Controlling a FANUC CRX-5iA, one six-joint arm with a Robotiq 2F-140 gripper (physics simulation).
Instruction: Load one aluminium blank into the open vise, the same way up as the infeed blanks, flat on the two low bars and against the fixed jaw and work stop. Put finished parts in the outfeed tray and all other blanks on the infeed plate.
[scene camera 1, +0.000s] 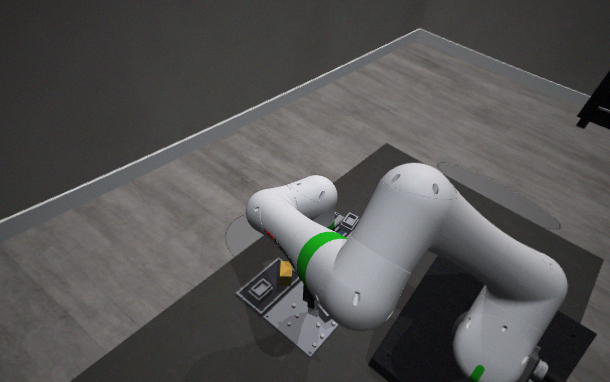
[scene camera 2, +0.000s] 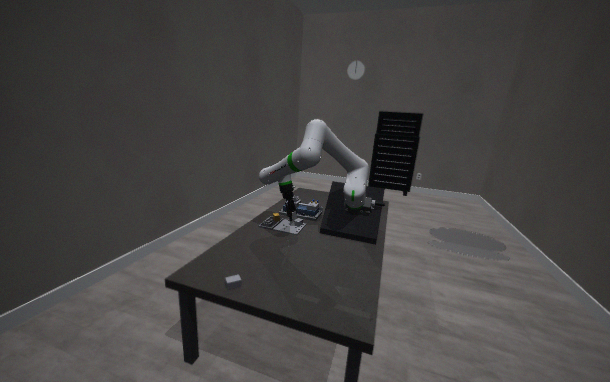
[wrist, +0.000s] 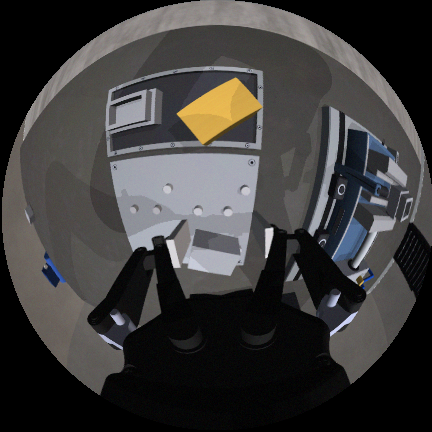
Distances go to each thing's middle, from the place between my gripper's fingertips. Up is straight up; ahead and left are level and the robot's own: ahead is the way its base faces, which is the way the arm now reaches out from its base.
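The brass blank (wrist: 220, 109) is 20 mm above my hand and 140 mm ahead of it. The dark outfeed tray (scene camera 1: 271, 274) is 150 mm ahead of my hand and 50 mm to the left of it, and the grey infeed plate (scene camera 1: 303, 332) is 50 mm to the left of my hand and 10 mm ahead of it.
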